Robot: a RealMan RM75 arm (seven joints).
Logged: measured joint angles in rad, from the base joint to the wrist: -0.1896, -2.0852, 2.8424, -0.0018, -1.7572, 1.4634, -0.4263; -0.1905, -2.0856, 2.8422, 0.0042, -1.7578, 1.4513, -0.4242; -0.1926, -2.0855, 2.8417, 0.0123, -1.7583, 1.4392, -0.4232; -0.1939, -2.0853, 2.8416, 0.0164, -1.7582, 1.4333, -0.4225; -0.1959, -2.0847, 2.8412, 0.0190, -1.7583, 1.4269, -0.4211; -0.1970, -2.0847, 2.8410, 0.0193, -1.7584, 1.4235, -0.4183; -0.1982, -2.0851, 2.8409, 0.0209, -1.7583, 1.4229, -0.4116; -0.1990, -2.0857, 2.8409, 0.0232, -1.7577, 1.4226, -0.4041; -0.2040, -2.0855, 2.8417, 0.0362, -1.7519, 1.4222, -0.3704; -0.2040, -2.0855, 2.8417, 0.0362, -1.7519, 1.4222, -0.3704; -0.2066, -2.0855, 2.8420, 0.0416, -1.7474, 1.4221, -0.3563; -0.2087, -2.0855, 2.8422, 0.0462, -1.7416, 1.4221, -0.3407; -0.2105, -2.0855, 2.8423, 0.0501, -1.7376, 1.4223, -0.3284; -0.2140, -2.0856, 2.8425, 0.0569, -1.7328, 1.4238, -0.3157; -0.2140, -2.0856, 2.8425, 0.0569, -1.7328, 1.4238, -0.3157; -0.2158, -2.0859, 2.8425, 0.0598, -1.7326, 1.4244, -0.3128; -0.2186, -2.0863, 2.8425, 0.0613, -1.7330, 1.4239, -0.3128
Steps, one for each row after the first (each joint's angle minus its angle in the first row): -0.0009, -0.0004, -0.0002, 0.0060, -0.0006, -0.0121, 0.0021; -0.0030, -0.0003, -0.0007, 0.0141, -0.0011, -0.0242, 0.0031; -0.0043, -0.0001, -0.0008, 0.0182, -0.0010, -0.0301, 0.0038; -0.0063, 0.0005, -0.0012, 0.0208, -0.0011, -0.0365, 0.0052; -0.0074, 0.0005, -0.0014, 0.0211, -0.0012, -0.0399, 0.0080; -0.0086, 0.0001, -0.0015, 0.0227, -0.0011, -0.0405, 0.0147; -0.0094, -0.0005, -0.0015, 0.0250, -0.0005, -0.0408, 0.0222; -0.0144, -0.0003, -0.0007, 0.0380, 0.0053, -0.0412, 0.0559; -0.0144, -0.0003, -0.0007, 0.0380, 0.0053, -0.0412, 0.0559; -0.0170, -0.0003, -0.0004, 0.0434, 0.0098, -0.0413, 0.0700; -0.0191, -0.0003, -0.0002, 0.0480, 0.0156, -0.0413, 0.0856; -0.0209, -0.0003, -0.0001, 0.0519, 0.0196, -0.0411, 0.0979; -0.0244, -0.0004, 0.0001, 0.0587, 0.0244, -0.0396, 0.1106; -0.0244, -0.0004, 0.0001, 0.0587, 0.0244, -0.0396, 0.1106; -0.0262, -0.0007, 0.0001, 0.0616, 0.0246, -0.0390, 0.1135; -0.0290, -0.0011, 0.0001, 0.0631, 0.0242, -0.0395, 0.1135
